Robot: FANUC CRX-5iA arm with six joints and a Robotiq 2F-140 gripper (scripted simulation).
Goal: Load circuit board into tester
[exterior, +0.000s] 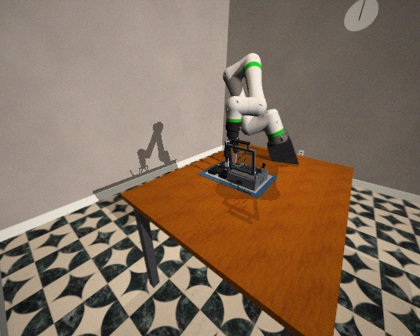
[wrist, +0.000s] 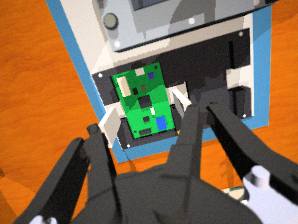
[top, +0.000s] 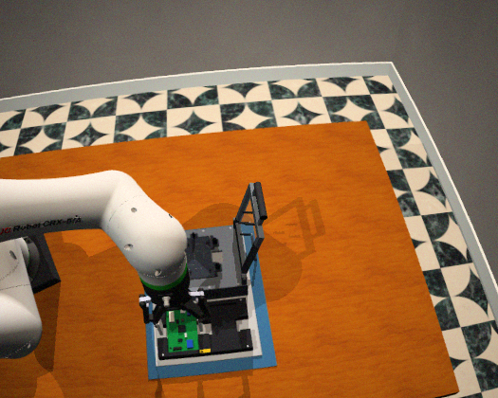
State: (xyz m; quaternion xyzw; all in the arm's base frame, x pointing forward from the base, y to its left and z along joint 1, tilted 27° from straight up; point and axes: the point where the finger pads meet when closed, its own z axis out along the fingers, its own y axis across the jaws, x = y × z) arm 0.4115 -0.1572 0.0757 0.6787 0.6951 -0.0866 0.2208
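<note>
Now: the green circuit board 4 cm below my hand. Round my hand: tester lid: 19 cm ahead, 17 cm to the left, 13 cm above; latch hook: 23 cm to the left, 3 cm above.
</note>
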